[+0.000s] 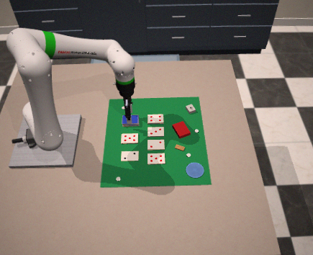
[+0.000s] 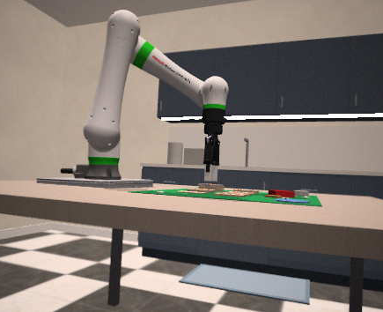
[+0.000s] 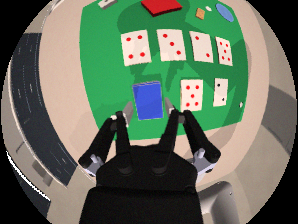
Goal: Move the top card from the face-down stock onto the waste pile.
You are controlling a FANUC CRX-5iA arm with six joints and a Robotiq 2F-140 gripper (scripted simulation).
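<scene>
Now: hand 4 cm above the card. Also, from my hand: grey block 36 cm ahead, 5 cm below, 2 cm to the left; red block 27 cm ahead, 12 cm to the right, 6 cm below.
</scene>
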